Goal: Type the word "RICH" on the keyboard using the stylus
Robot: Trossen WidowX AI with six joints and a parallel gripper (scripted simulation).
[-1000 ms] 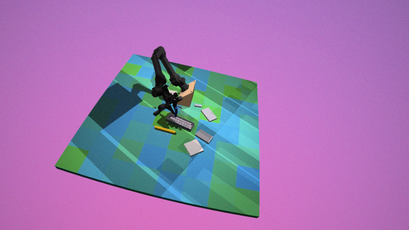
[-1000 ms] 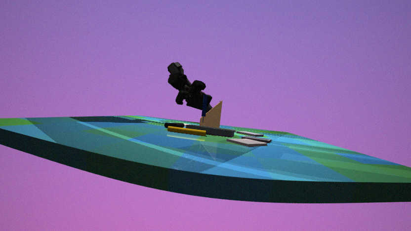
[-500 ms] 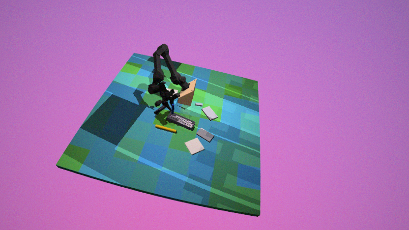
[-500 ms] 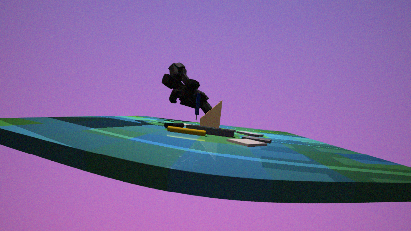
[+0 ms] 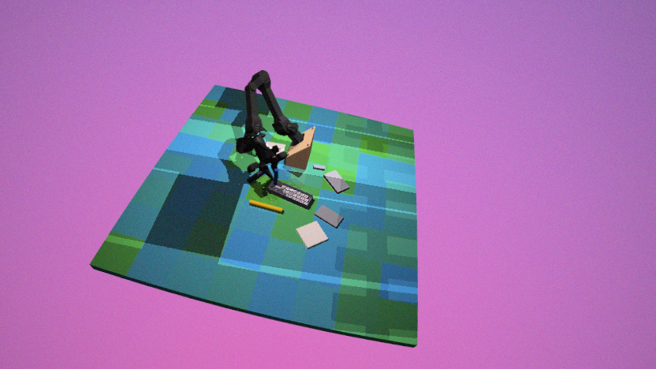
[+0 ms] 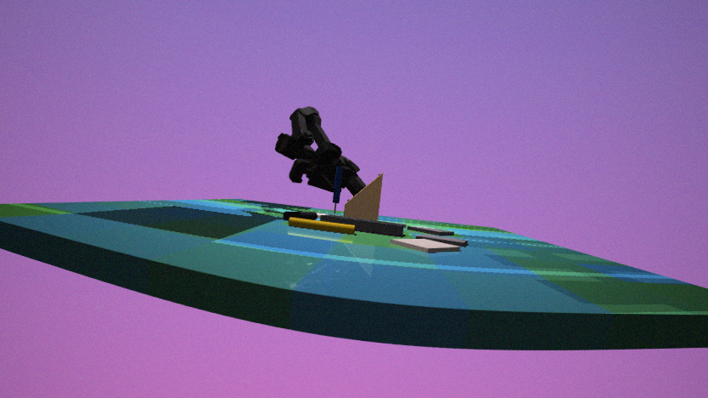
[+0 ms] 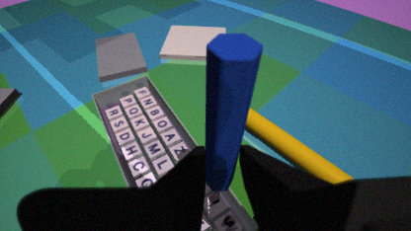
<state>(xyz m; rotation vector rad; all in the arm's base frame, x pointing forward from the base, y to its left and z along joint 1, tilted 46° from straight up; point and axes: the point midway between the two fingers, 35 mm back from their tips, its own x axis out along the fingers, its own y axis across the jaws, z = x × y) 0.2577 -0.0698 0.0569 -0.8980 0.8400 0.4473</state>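
The stylus is 20 mm below my gripper tip. Round my gripper tip: yellow bar: 100 mm ahead, 20 mm to the right, 80 mm below.
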